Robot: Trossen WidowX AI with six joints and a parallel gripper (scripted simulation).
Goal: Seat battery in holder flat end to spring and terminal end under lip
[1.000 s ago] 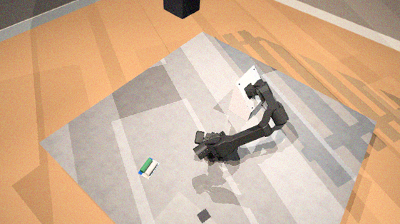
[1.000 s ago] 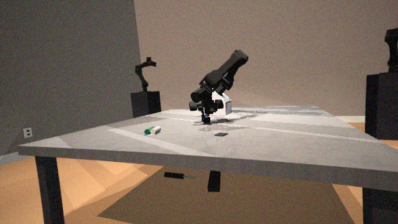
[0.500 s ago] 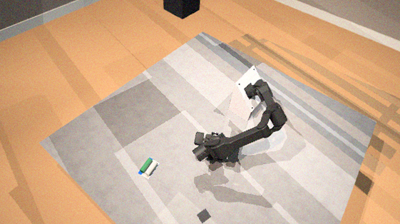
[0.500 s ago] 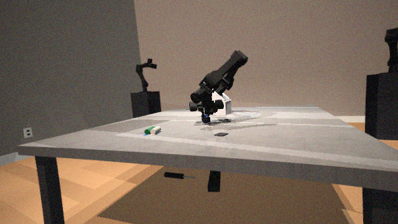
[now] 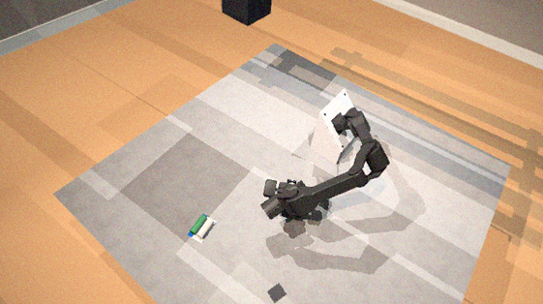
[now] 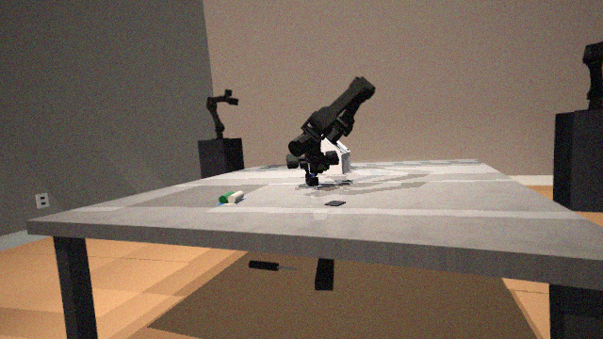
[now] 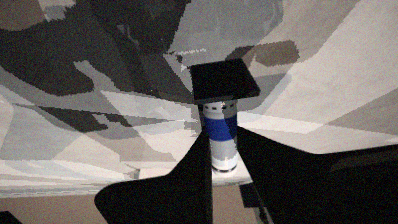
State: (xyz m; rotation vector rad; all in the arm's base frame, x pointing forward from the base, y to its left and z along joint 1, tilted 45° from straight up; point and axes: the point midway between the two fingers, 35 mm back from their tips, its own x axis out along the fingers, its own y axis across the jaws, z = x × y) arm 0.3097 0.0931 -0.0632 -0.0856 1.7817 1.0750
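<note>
My gripper tip is now 10 mm below the battery.
</note>
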